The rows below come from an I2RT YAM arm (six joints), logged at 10 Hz.
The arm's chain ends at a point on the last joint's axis. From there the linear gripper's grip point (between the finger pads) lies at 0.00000 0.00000 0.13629 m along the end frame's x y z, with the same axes.
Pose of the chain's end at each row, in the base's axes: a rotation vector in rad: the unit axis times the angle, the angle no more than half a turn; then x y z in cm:
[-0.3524 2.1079 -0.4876 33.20 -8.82 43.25]
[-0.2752 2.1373 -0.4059 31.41 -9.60 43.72]
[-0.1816 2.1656 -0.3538 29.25 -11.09 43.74]
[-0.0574 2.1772 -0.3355 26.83 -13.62 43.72]
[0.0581 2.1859 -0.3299 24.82 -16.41 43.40]
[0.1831 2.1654 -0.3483 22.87 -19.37 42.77]
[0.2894 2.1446 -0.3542 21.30 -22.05 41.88]
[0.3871 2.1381 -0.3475 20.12 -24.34 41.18]
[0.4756 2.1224 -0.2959 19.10 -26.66 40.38]
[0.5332 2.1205 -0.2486 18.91 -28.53 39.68]
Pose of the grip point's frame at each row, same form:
[-0.3524 2.1079 -0.4876 44.63 -11.65 36.38]
[-0.2752 2.1373 -0.4059 42.71 -12.10 36.52]
[-0.1816 2.1656 -0.3538 40.36 -13.61 36.26]
[-0.0574 2.1772 -0.3355 37.77 -16.60 36.16]
[0.0581 2.1859 -0.3299 35.54 -19.91 35.74]
[0.1831 2.1654 -0.3483 33.42 -23.66 35.28]
[0.2894 2.1446 -0.3542 31.67 -26.92 34.50]
[0.3871 2.1381 -0.3475 30.22 -29.60 33.69]
[0.4756 2.1224 -0.2959 29.16 -31.87 32.81]
[0.5332 2.1205 -0.2486 28.93 -33.56 31.93]

